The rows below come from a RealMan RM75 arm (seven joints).
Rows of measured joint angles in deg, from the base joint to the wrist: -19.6, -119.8, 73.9, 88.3, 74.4, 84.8, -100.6; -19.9, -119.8, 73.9, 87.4, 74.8, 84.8, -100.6; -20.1, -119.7, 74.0, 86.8, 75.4, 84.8, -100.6; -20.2, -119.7, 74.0, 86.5, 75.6, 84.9, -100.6; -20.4, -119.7, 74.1, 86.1, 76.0, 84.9, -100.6; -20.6, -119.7, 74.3, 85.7, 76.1, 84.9, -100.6; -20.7, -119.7, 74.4, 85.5, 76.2, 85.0, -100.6; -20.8, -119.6, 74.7, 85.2, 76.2, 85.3, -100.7; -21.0, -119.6, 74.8, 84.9, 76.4, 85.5, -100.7
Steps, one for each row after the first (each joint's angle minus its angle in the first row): -0.3, 0.0, 0.0, -0.9, 0.4, 0.0, 0.0; -0.5, 0.1, 0.1, -1.5, 1.0, 0.0, 0.0; -0.6, 0.1, 0.1, -1.8, 1.2, 0.1, 0.0; -0.8, 0.1, 0.2, -2.2, 1.6, 0.1, 0.0; -1.0, 0.1, 0.4, -2.6, 1.7, 0.1, 0.0; -1.1, 0.1, 0.5, -2.8, 1.8, 0.2, 0.0; -1.2, 0.2, 0.8, -3.1, 1.8, 0.5, -0.1; -1.4, 0.2, 0.9, -3.4, 2.0, 0.7, -0.1
